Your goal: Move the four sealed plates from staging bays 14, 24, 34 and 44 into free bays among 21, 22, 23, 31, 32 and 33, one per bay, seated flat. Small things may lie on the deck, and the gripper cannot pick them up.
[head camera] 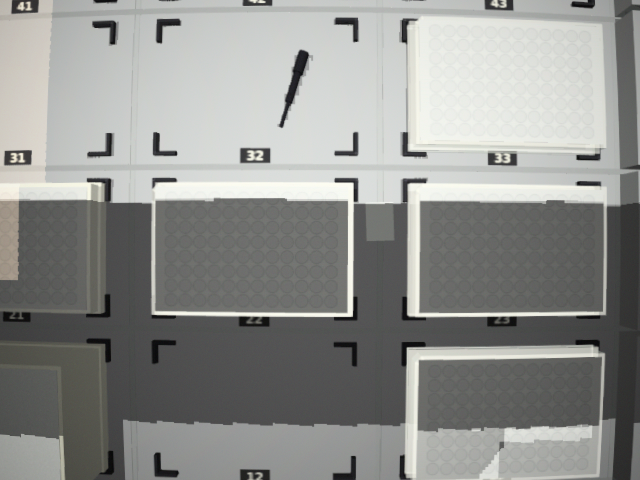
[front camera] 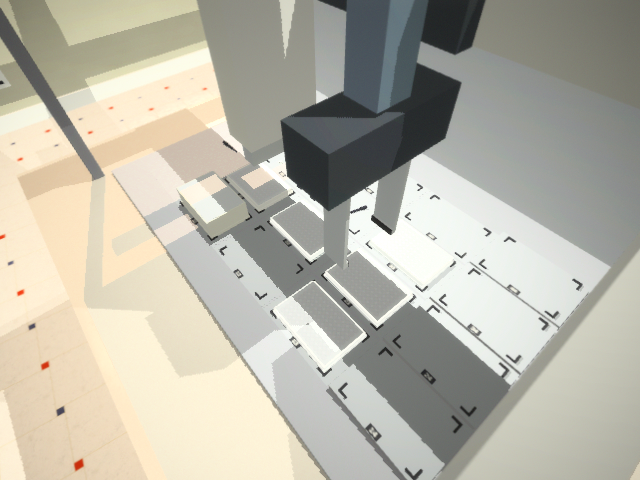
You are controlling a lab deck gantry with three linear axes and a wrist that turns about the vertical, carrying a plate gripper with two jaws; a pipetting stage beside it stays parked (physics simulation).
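Frame: origin at the robot's base, x ahead, y left, z up, level; millimetres.
Where they show: gripper, fingertip midpoint: (front camera: 360, 242); robot's base at its link origin: (front camera: 181, 202).
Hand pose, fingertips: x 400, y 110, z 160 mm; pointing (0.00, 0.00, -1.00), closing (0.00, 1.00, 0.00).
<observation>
Each offset is from my fingertips to the centre of the thing.
A sealed plate {172 mm back, 40 mm left, 152 mm down} (front camera: 299, 229) (head camera: 253, 253) lies flat in bay 22, another plate {8 mm back, 40 mm left, 152 mm down} (front camera: 369, 286) (head camera: 511, 253) in bay 23, and a white plate {8 mm back, 147 mm left, 152 mm down} (front camera: 413, 253) (head camera: 506, 82) in bay 33. A further plate {336 mm back, 40 mm left, 152 mm down} (front camera: 258, 184) (head camera: 46, 242) sits in bay 21; part of it shows in the head view. My gripper (front camera: 361, 245) is open and empty, above the deck around bays 22, 23, 32 and 33, with its jaws apart. The gripper does not show in the head view. Staging bays 14, 24, 34 and 44 show bare corner marks in the front view.
A dark pen-like tool {148 mm back, 144 mm left, 157 mm down} (front camera: 357, 209) (head camera: 293, 87) lies in bay 32. Another plate {8 mm back, 67 mm right, 152 mm down} (front camera: 320, 325) (head camera: 509, 392) sits in bay 13. A tall box {336 mm back, 67 mm right, 139 mm down} (front camera: 214, 204) (head camera: 31, 403) stands in bay 11. A pale column (front camera: 258, 77) hangs behind; a dark tool {497 mm back, 64 mm left, 157 mm down} (front camera: 230, 146) lies near it.
</observation>
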